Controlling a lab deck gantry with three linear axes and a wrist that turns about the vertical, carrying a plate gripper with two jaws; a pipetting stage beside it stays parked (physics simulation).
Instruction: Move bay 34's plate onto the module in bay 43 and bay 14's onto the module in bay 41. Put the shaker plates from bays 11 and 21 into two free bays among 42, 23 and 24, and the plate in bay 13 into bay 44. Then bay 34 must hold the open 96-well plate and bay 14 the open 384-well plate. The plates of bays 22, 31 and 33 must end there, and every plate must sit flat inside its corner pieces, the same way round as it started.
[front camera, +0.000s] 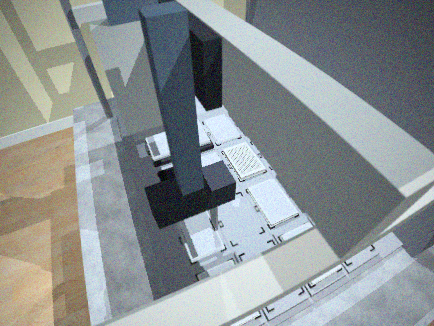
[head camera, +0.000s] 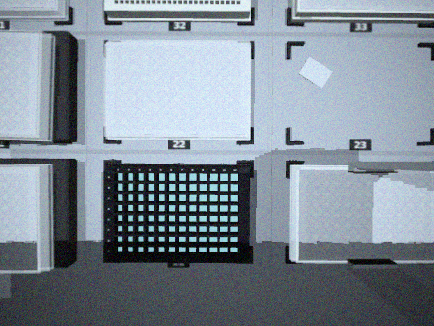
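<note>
My gripper is low over bay 13, its jaws closed against the long sides of the pale plate, which sits level at its corner pieces. White plates of bay 11 and bay 21 stand on dark shakers. Bay 12 holds an open black 96-well plate with cyan wells. White plates fill bay 22, bay 31 and bay 33. The open 384-well plate is in bay 32. The gripper body hides bay 12 in the front view.
Bay 23 shows corner pieces and a small tilted pale square. A pale frame beam crosses the front and hides part of the deck. The dark pipetting stage stands behind the blue gripper column.
</note>
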